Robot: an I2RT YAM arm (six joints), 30 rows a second.
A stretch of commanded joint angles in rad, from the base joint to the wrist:
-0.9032 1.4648 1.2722 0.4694 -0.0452 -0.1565
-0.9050 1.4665 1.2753 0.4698 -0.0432 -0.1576
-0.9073 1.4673 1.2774 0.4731 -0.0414 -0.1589
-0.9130 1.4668 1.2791 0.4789 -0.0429 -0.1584
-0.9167 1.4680 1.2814 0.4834 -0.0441 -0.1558
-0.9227 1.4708 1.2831 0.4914 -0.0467 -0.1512
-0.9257 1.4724 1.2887 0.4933 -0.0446 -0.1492
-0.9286 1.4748 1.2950 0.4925 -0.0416 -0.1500
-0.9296 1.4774 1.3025 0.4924 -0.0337 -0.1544
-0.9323 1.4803 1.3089 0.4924 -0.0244 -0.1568
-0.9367 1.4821 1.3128 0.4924 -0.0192 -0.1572
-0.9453 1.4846 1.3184 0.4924 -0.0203 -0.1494
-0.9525 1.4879 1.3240 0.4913 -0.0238 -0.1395
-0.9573 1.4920 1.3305 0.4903 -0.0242 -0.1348
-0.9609 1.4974 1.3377 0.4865 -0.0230 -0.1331
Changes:
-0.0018 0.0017 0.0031 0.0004 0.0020 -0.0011
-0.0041 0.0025 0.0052 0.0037 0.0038 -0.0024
-0.0098 0.0020 0.0069 0.0095 0.0023 -0.0019
-0.0135 0.0032 0.0092 0.0140 0.0011 0.0007
-0.0195 0.0060 0.0109 0.0220 -0.0015 0.0053
-0.0225 0.0076 0.0165 0.0239 0.0006 0.0073
-0.0254 0.0100 0.0228 0.0231 0.0036 0.0065
-0.0264 0.0126 0.0303 0.0230 0.0115 0.0021
-0.0291 0.0155 0.0367 0.0230 0.0208 -0.0003
-0.0335 0.0173 0.0406 0.0230 0.0260 -0.0007
-0.0421 0.0198 0.0462 0.0230 0.0249 0.0071
-0.0493 0.0231 0.0518 0.0219 0.0214 0.0170
-0.0541 0.0272 0.0583 0.0209 0.0210 0.0217
-0.0577 0.0326 0.0655 0.0171 0.0222 0.0234

